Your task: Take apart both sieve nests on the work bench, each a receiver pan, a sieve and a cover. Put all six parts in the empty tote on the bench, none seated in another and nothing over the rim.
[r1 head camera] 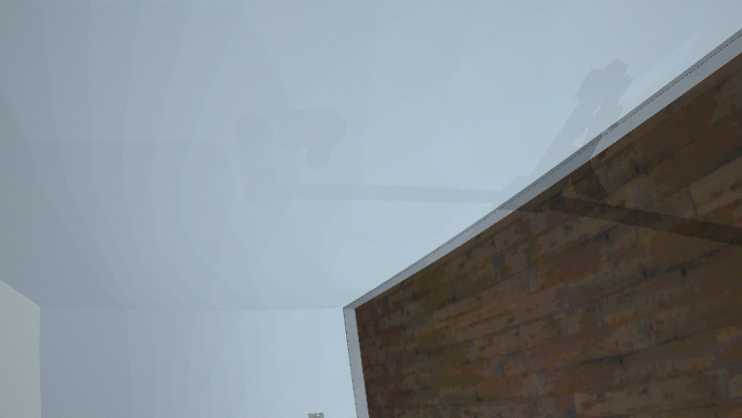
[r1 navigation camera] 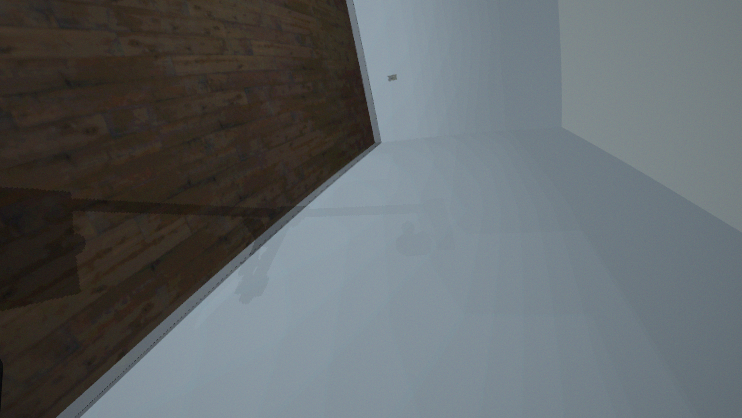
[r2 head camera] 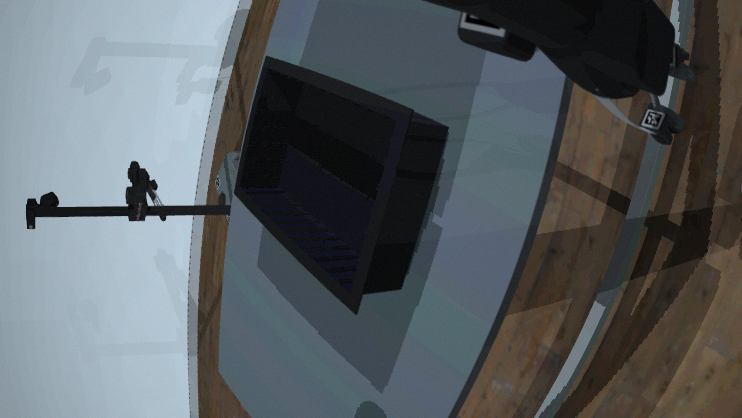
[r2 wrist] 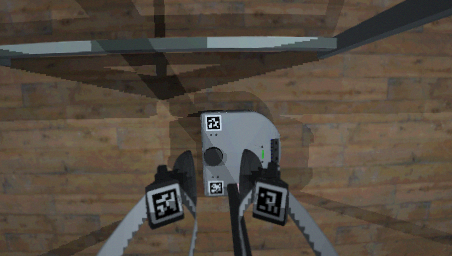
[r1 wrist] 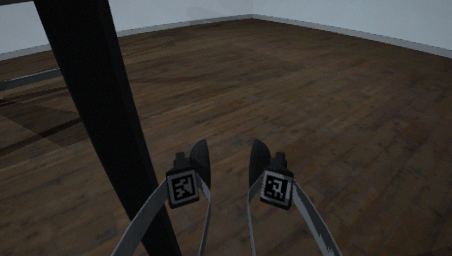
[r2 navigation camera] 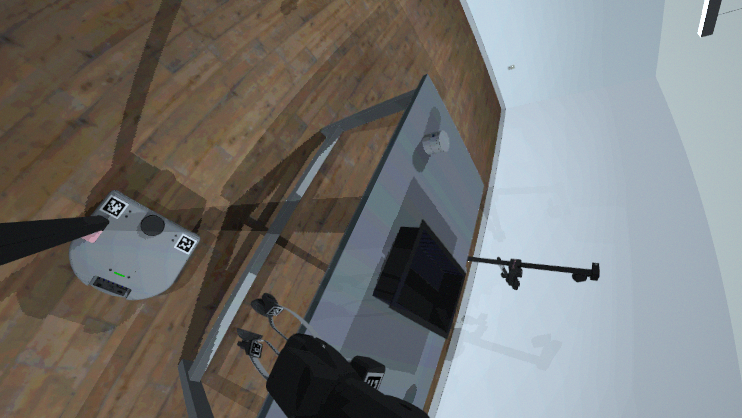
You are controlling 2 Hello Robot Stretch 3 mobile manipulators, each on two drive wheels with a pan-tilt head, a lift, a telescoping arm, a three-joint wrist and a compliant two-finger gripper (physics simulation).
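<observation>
On the bench (r2 head camera: 488, 244) (r2 navigation camera: 363, 223), the black tote (r2 head camera: 399, 212) (r2 navigation camera: 397, 264) stands upright; the part of its inside that shows holds no parts. One sieve nest (r2 navigation camera: 435, 143), a pale stacked cylinder, stands near the bench's far end in the r2 navigation view. The second nest does not show; r2's wrist and arm hide part of the bench there. My r2 gripper (r2 head camera: 673, 98) (r2 navigation camera: 254, 320) (r2 wrist: 217, 167) is open and empty, pointing down past the bench's edge, over floor and above r2's base. My r1 gripper (r1 wrist: 229, 157) is open and empty over floor, away from the nests.
The r1 robot (r2 head camera: 176, 209) (r2 navigation camera: 550, 267) stands beyond the bench near the wall. A dark post (r1 wrist: 107, 110) rises left of r1's fingers. The r2 base (r2 navigation camera: 129, 259) (r2 wrist: 242, 130) stands beside the bench's lower rail (r2 navigation camera: 270, 236) (r2 wrist: 150, 46). r1's head view shows wall and floor.
</observation>
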